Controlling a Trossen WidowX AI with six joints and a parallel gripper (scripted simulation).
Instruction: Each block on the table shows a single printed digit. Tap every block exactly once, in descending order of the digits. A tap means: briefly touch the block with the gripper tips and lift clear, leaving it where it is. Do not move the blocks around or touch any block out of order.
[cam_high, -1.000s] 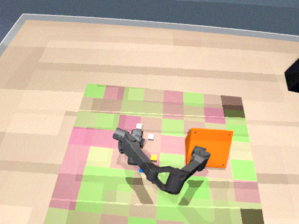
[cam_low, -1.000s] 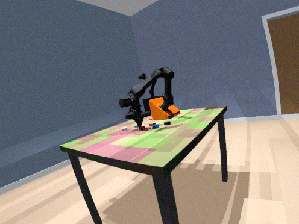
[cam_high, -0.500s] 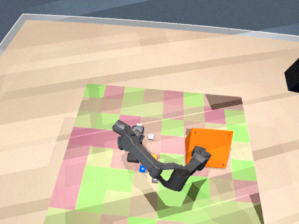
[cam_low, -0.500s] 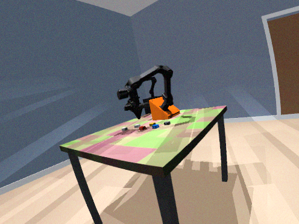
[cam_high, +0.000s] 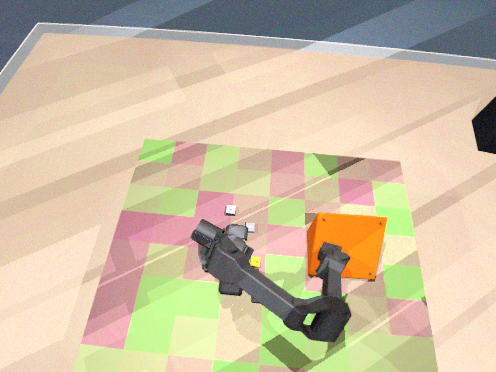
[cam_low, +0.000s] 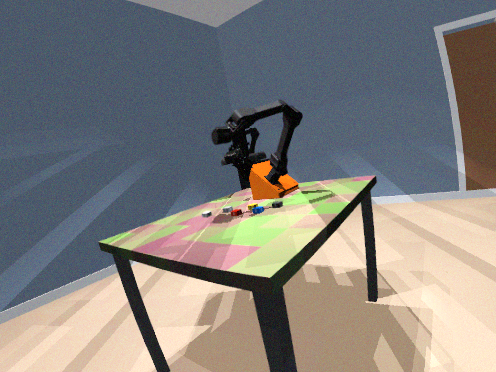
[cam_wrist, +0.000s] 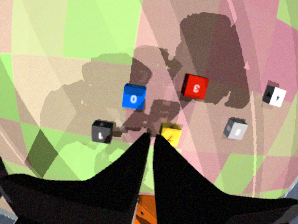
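My gripper tip is now 12 cm above the black block, 9 cm past it and 6 cm to the right of it. The rest, counted from my gripper tip: yellow block 12 cm below, 6 cm behind, 5 cm to the right; then red block 12 cm below, 6 cm to the right, 3 cm ahead; then blue block 12 cm below, 2 cm to the left, 1 cm behind.
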